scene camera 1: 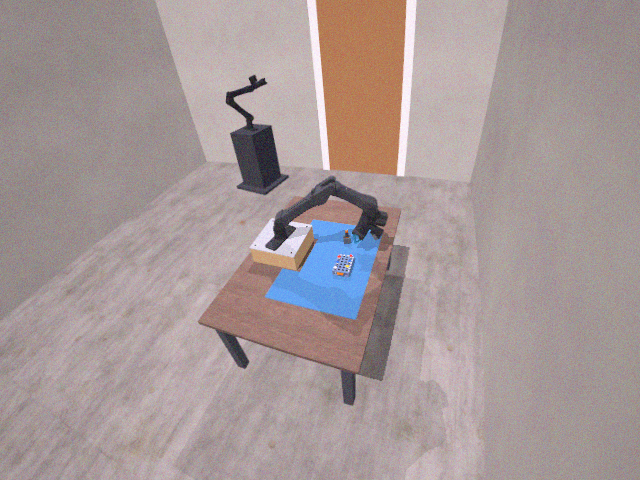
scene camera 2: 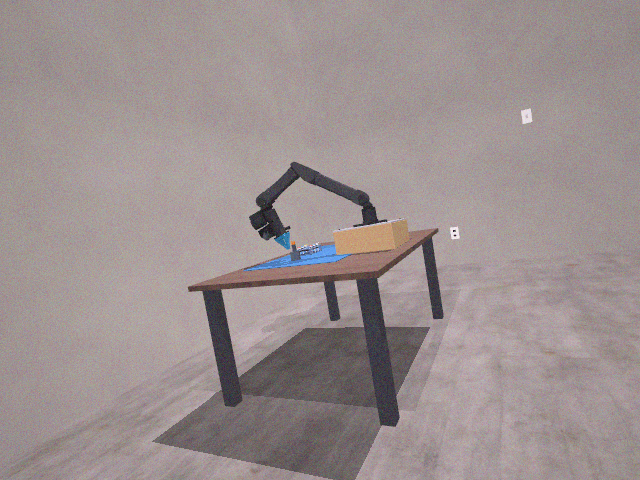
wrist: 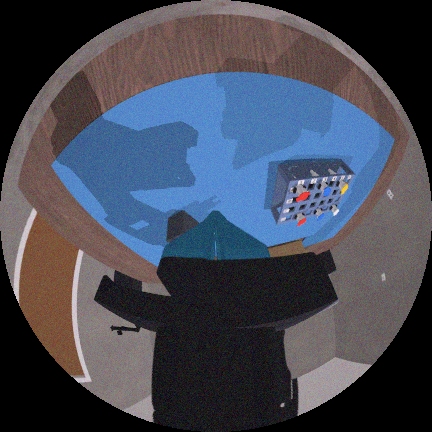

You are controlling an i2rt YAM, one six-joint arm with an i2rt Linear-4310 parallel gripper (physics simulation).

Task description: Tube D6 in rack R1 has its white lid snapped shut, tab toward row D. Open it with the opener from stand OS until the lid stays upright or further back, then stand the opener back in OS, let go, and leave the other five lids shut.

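Where they show: gripper, fingertip midpoint: (scene camera 1: 355,243) (scene camera 2: 288,249) (wrist: 215,215); arm's base at its link origin: (scene camera 1: 281,237) (scene camera 2: 371,224).
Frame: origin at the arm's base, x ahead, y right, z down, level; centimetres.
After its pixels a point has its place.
Observation:
My gripper (scene camera 1: 356,239) {x 35.4, y -18.3, z 5.5 cm} (scene camera 2: 288,248) {x 35.4, y -18.3, z 5.5 cm} (wrist: 215,215) {x 35.4, y -18.3, z 5.5 cm} has cyan fingers, shut together with nothing seen between them. It hangs tilted above the blue mat, beside the opener's stand. The small dark stand OS (scene camera 1: 347,240) {x 29.4, y -20.9, z 7.8 cm} (scene camera 2: 295,254) {x 27.3, y -23.2, z 7.6 cm} (wrist: 179,225) {x 30.7, y -22.4, z 7.8 cm} stands on the mat; the fingers partly hide it in the wrist view. The opener (scene camera 1: 346,233) {x 28.5, y -21.7, z 3.6 cm} (scene camera 2: 293,243) {x 27.7, y -22.2, z 2.7 cm}, with an orange top, stands upright in it. Rack R1 (scene camera 1: 343,265) {x 36.8, y -1.8, z 7.1 cm} (wrist: 283,190) {x 34.5, y -8.2, z 10.0 cm} is grey-blue and holds tubes with red, blue, yellow and white lids. The white lid (wrist: 335,212) {x 34.0, y 1.9, z 6.0 cm} of D6 sits at a corner; its state is too small to tell.
The blue mat (scene camera 1: 320,289) {x 32.8, y 14.7, z 10.2 cm} (wrist: 210,100) {x 44.7, y -18.7, z 10.2 cm} lies on the wooden table (scene camera 1: 289,330) {x 32.5, y 40.4, z 10.4 cm} (scene camera 2: 330,275) {x -15.1, y -55.4, z 10.7 cm}. The arm's base stands on a wooden box (scene camera 1: 273,258) {x 2.5, y 11.5, z 4.8 cm} (scene camera 2: 364,240) {x -3.7, y -13.9, z 5.5 cm} with a white top. A second arm on a dark pedestal (scene camera 1: 258,157) stands on the floor beyond the table.

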